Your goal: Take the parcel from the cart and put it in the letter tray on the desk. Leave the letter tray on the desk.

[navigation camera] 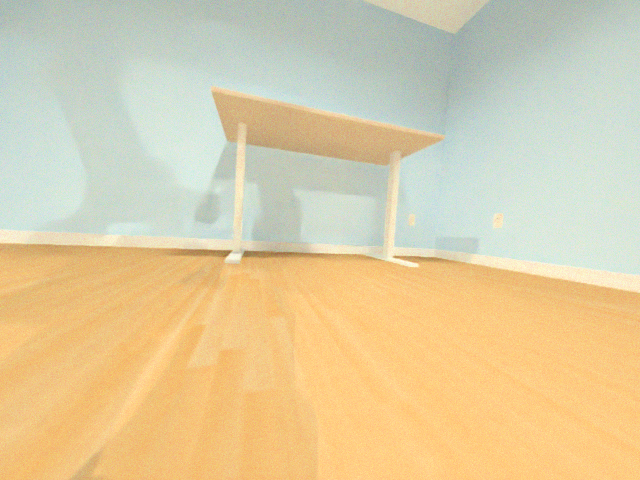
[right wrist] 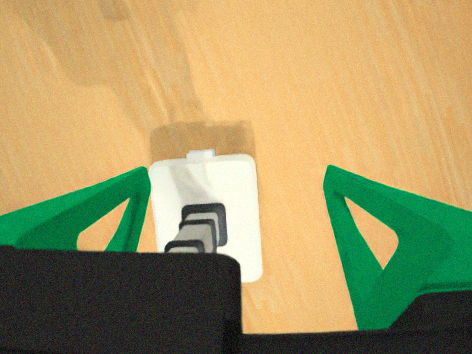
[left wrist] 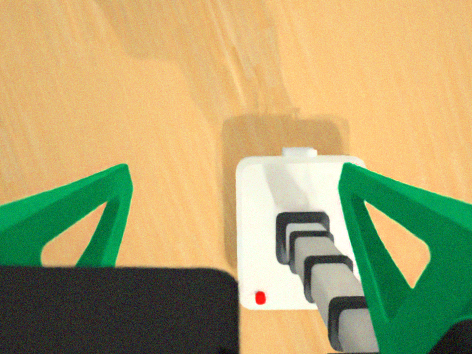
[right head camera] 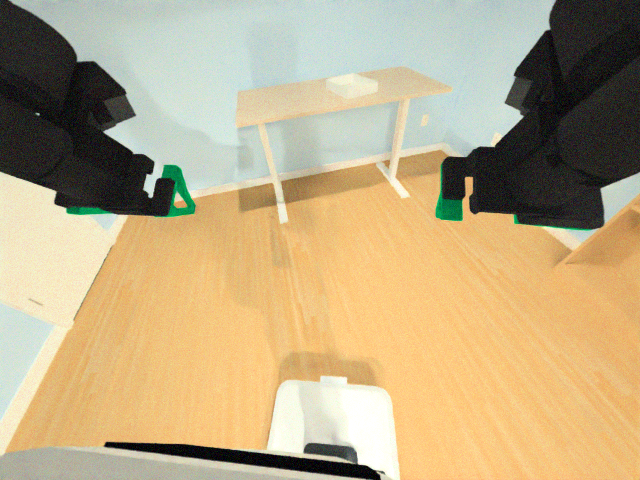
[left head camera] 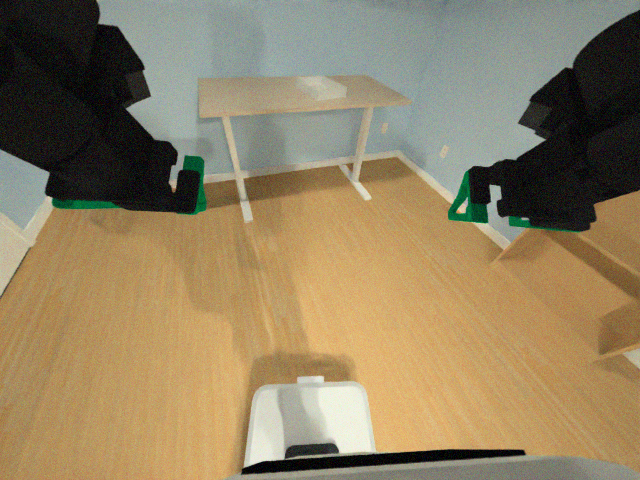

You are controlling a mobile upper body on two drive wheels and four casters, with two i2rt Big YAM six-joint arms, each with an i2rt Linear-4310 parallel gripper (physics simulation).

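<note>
The desk stands ahead against the blue wall, with a light wooden top and white legs. The letter tray, pale and open-topped, sits on the desk, right of its middle in both head views. My left gripper is open, with nothing between its green fingers. My right gripper is open and empty too. Both are raised in front of me, well short of the desk. The parcel and the cart do not show in these views.
My white base shows low in the head views. A wooden shelf unit stands at the right. A pale cabinet is at the left. A wall corner lies right of the desk.
</note>
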